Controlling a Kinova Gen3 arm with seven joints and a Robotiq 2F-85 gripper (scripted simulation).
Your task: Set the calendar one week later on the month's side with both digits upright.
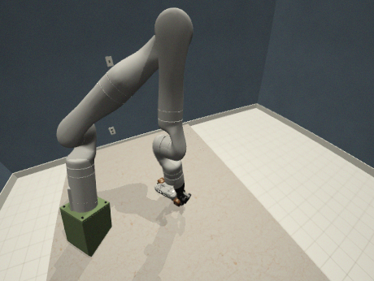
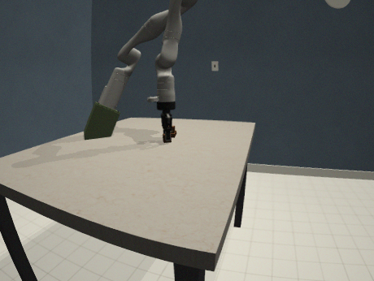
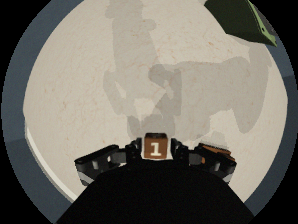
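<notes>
Right now the brown digit cube is 1 cm below my hand. From my hand the other things lie so: brown calendar tray: 4 cm behind, 11 cm to the left, 2 cm below.
</notes>
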